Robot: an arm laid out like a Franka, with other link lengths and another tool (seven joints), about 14 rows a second.
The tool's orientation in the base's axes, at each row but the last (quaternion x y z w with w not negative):
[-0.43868 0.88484 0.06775 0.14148]
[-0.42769 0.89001 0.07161 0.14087]
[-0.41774 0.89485 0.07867 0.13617]
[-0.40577 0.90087 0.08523 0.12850]
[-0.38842 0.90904 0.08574 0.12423]
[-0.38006 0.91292 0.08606 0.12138]
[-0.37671 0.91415 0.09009 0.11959]
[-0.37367 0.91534 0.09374 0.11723]
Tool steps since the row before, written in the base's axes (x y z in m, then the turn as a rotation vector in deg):
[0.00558 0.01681 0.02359 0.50 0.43 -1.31]
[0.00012 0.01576 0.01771 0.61 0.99 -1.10]
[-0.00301 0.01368 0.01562 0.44 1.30 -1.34]
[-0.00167 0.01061 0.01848 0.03 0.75 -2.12]
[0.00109 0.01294 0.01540 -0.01 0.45 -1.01]
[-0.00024 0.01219 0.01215 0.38 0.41 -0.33]
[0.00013 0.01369 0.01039 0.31 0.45 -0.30]
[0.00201 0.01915 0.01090 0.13 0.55 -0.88]
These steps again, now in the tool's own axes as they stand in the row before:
[-0.02325 0.00565 -0.01726 -0.21 -0.13 1.45]
[-0.01728 0.00986 -0.01289 -0.75 0.13 1.41]
[-0.01292 0.01147 -0.01190 -0.80 0.46 1.68]
[-0.01202 0.00913 -0.01514 0.09 0.37 2.22]
[-0.01409 0.00897 -0.01126 -0.01 0.25 1.08]
[-0.01153 0.00945 -0.00861 -0.44 -0.01 0.48]
[-0.01220 0.01027 -0.00642 -0.43 0.07 0.45]
[-0.01718 0.01296 -0.00515 -0.20 0.22 1.00]

